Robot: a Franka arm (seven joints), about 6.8 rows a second.
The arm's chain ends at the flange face. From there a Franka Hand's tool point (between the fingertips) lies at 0.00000 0.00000 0.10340 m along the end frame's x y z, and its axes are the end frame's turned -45 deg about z.
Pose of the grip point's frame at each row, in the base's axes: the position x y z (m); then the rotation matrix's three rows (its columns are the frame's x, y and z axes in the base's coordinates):
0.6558 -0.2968 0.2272; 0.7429 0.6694 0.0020; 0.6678 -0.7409 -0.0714; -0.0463 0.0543 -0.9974
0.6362 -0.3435 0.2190; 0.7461 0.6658 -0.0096; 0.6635 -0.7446 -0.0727; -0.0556 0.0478 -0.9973
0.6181 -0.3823 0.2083; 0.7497 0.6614 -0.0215; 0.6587 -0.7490 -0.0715; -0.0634 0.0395 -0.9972
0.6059 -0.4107 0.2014; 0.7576 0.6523 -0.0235; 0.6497 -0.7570 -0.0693; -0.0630 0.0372 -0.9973
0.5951 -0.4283 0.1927; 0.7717 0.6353 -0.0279; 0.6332 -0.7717 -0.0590; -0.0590 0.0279 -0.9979
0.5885 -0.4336 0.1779; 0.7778 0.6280 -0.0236; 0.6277 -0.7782 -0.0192; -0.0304 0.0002 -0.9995
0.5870 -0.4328 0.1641; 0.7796 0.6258 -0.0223; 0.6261 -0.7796 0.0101; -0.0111 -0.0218 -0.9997
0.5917 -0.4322 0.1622; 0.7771 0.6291 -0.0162; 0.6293 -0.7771 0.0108; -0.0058 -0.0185 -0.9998
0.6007 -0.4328 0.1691; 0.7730 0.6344 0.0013; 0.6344 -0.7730 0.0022; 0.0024 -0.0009 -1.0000
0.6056 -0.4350 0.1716; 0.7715 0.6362 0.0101; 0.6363 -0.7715 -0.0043; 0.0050 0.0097 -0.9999
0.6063 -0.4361 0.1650; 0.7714 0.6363 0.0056; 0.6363 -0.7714 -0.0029; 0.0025 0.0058 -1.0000
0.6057 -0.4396 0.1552; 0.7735 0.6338 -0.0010; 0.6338 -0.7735 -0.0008; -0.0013 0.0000 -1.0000
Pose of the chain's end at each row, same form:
0.6556 -0.2894 0.3303; 0.9986 -0.0520 0.0020; -0.0517 -0.9961 -0.0714; 0.0057 0.0711 -0.9974
0.6372 -0.3360 0.3221; 0.9984 -0.0568 -0.0096; -0.0573 -0.9957 -0.0727; -0.0055 0.0731 -0.9973
0.6203 -0.3749 0.3114; 0.9978 -0.0624 -0.0215; -0.0639 -0.9954 -0.0715; -0.0169 0.0728 -0.9972
0.6083 -0.4035 0.3045; 0.9969 -0.0745 -0.0235; -0.0759 -0.9947 -0.0693; -0.0182 0.0709 -0.9973
0.5980 -0.4222 0.2959; 0.9949 -0.0964 -0.0279; -0.0979 -0.9934 -0.0590; -0.0220 0.0614 -0.9979
0.5909 -0.4316 0.2812; 0.9941 -0.1059 -0.0236; -0.1064 -0.9941 -0.0192; -0.0214 0.0216 -0.9995
0.5893 -0.4338 0.2675; 0.9938 -0.1088 -0.0223; -0.1085 -0.9940 0.0101; -0.0233 -0.0076 -0.9997
0.5934 -0.4333 0.2656; 0.9943 -0.1047 -0.0162; -0.1045 -0.9945 0.0108; -0.0172 -0.0090 -0.9998
0.6006 -0.4330 0.2725; 0.9952 -0.0980 0.0013; -0.0980 -0.9952 0.0022; 0.0011 -0.0023 -1.0000
0.6046 -0.4346 0.2750; 0.9954 -0.0957 0.0101; -0.0956 -0.9955 -0.0043; 0.0104 0.0033 -0.9999
0.6057 -0.4358 0.2684; 0.9954 -0.0955 0.0056; -0.0955 -0.9954 -0.0029; 0.0059 0.0023 -1.0000
0.6058 -0.4395 0.2586; 0.9951 -0.0988 -0.0010; -0.0988 -0.9951 -0.0008; -0.0009 0.0009 -1.0000

